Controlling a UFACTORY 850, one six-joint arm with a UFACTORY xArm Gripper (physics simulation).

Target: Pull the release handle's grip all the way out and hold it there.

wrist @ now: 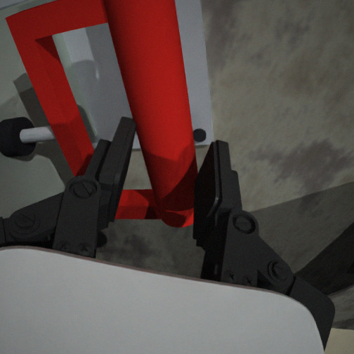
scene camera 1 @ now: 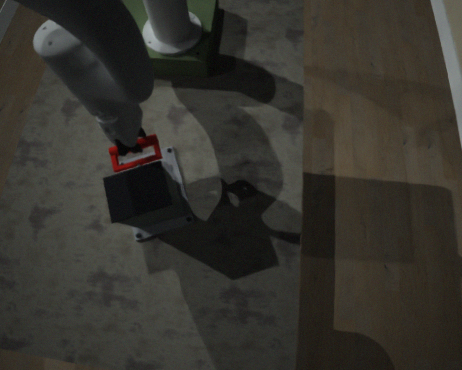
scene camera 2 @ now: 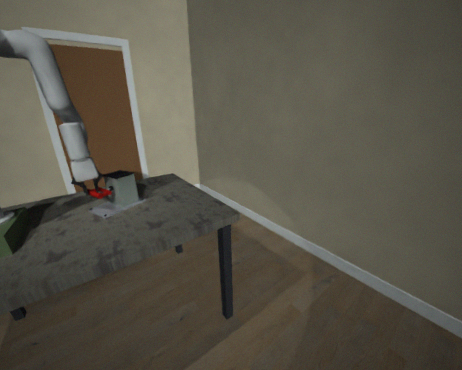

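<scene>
The release handle's red grip (scene camera 1: 158,148) (scene camera 2: 101,193) (wrist: 152,65) is a rectangular frame with a thick round bar. It stands out from the side of a dark-topped grey-green box (scene camera 1: 137,192) (scene camera 2: 123,191). In the wrist view a short pale rod (wrist: 37,134) with a black collar (wrist: 15,136) runs to the grip. My gripper (scene camera 1: 131,146) (scene camera 2: 93,190) (wrist: 168,151) is partly open, with one finger on each side of the round bar. The right finger is close beside the bar; a gap shows between the left finger's lower part and the bar. Contact is unclear.
The box stands on a light base plate (scene camera 1: 178,175) (scene camera 2: 106,212) (wrist: 205,105) with dark bolts, on the mottled grey table (scene camera 1: 65,250) (scene camera 2: 150,230). The arm's green pedestal (scene camera 1: 180,66) (scene camera 2: 13,232) stands behind the grip. A brown door (scene camera 2: 95,100) is in the wall.
</scene>
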